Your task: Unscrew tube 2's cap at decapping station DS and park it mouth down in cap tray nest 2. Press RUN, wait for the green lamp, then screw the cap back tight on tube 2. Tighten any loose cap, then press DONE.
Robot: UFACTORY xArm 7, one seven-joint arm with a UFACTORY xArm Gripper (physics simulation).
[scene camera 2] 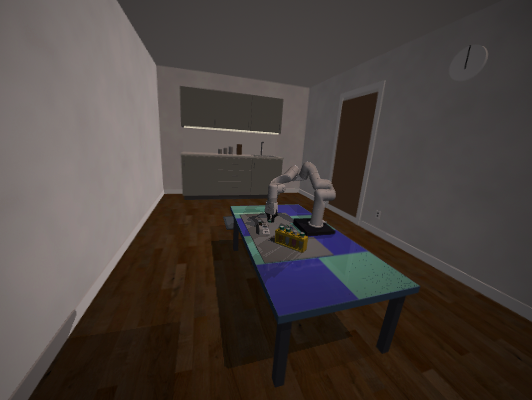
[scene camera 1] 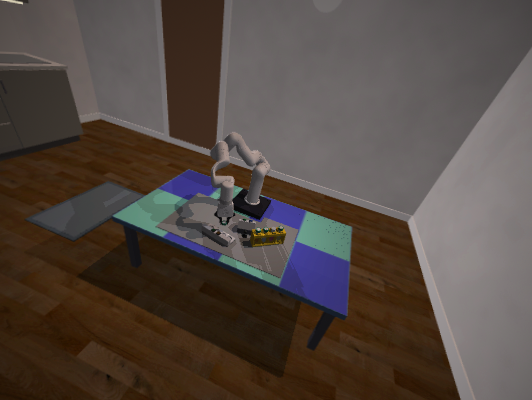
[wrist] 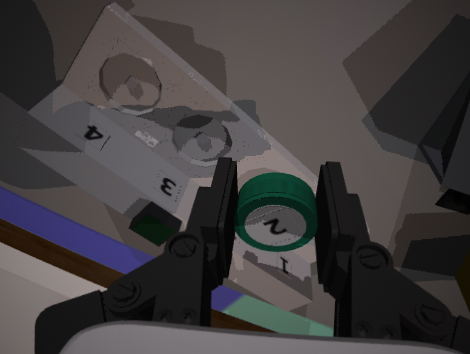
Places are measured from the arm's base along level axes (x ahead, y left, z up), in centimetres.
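Where they show: gripper, between the fingertips: (scene camera 2: pixel 270 221) (scene camera 1: pixel 224 223) (wrist: pixel 276 186); arm's base, origin of its link: (scene camera 2: pixel 315 224) (scene camera 1: pixel 251 200).
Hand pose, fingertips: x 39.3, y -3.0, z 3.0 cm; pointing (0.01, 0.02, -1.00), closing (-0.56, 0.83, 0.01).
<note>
Things, the pixels of their centre, and the offset from my fingertips. "spot": a spot on its surface instead.
- green cap, middle of its body: (wrist: pixel 275 214) dx +0.6, dy +0.4, dz +0.9 cm
- pale cap tray, middle of its body: (wrist: pixel 216 194) (scene camera 1: pixel 218 232) (scene camera 2: pixel 263 226) dx +5.4, dy -0.5, dz -3.8 cm
- label 1, a spot on its surface: (wrist: pixel 284 265) spot: dx +8.2, dy +6.9, dz -3.5 cm
- yellow rack, middle of its body: (scene camera 1: pixel 268 236) (scene camera 2: pixel 290 239) dx -6.0, dy +29.7, dz -1.4 cm
- small grey block, middle of its body: (scene camera 1: pixel 246 225) dx -9.4, dy +12.5, dz -2.3 cm
- black block with a dark green face, a spot on its surface: (wrist: pixel 155 227) spot: dx +7.5, dy -3.0, dz -1.2 cm
My gripper (scene camera 1: pixel 224 220) (scene camera 2: pixel 271 218) (wrist: pixel 276 186) is shut on a green cap (wrist: pixel 275 225), with a pale top marked 2. It is held over the pale cap tray (scene camera 1: pixel 218 234) (scene camera 2: pixel 263 228) (wrist: pixel 125 155). In the wrist view, round nests 4 (wrist: pixel 131 85) and 3 (wrist: pixel 202 140) show without caps at the upper left of the fingers. The cap and fingers cover the nest 2 area, and the label 1 (wrist: pixel 284 265) shows below the cap. Any gap between cap and tray is hard to judge. Tube 2 cannot be told apart in the scene views.
A yellow rack (scene camera 1: pixel 268 239) (scene camera 2: pixel 291 241) with several capped tubes stands beside the tray. A small grey block (scene camera 1: pixel 245 226) stands between the rack and the gripper. A black block with a dark green face (wrist: pixel 155 227) sits at the tray's front side. The arm's black base (scene camera 1: pixel 241 206) is behind.
</note>
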